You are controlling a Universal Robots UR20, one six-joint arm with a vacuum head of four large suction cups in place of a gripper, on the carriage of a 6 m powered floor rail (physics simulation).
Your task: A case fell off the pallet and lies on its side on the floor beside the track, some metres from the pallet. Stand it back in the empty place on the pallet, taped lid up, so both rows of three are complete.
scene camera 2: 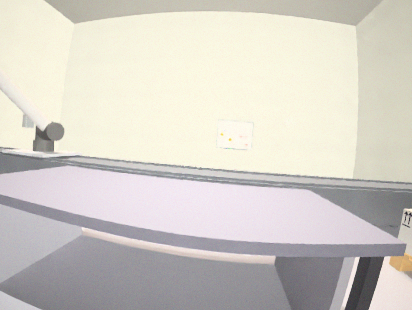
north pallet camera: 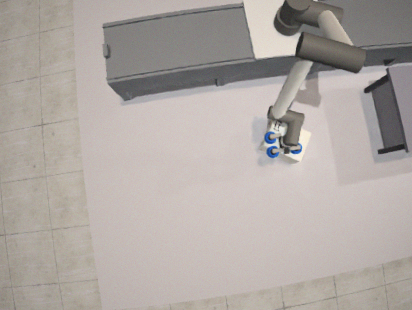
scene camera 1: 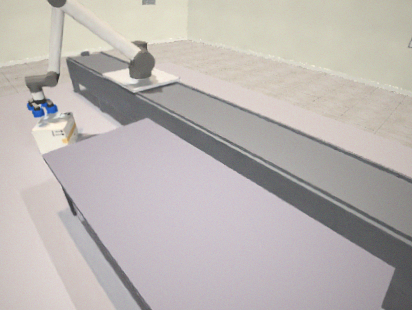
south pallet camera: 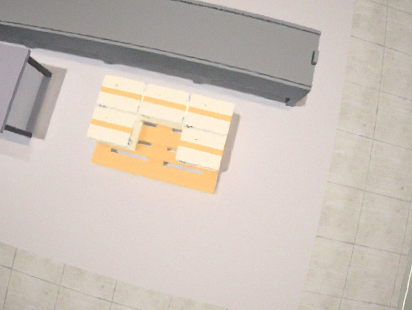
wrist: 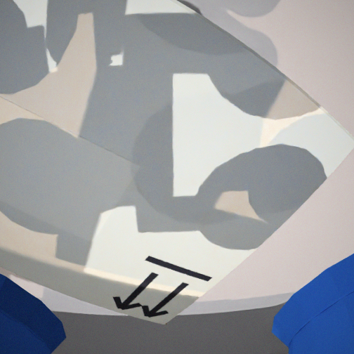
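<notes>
The fallen case, cream with orange tape on a side face, lies on its side on the floor between track and table end. Its arrows point sideways. My suction head is close above its upward face, with cup shadows on it; I see no cup sealed on it, so it is open. The head partly hides the case in the north pallet view. The pallet bears five upright taped cases, three in the row by the track, two in the other with an empty middle place.
The rail track runs along the work area, with the arm's white carriage on it. A grey-lilac table stands beside the track, between the fallen case and the pallet.
</notes>
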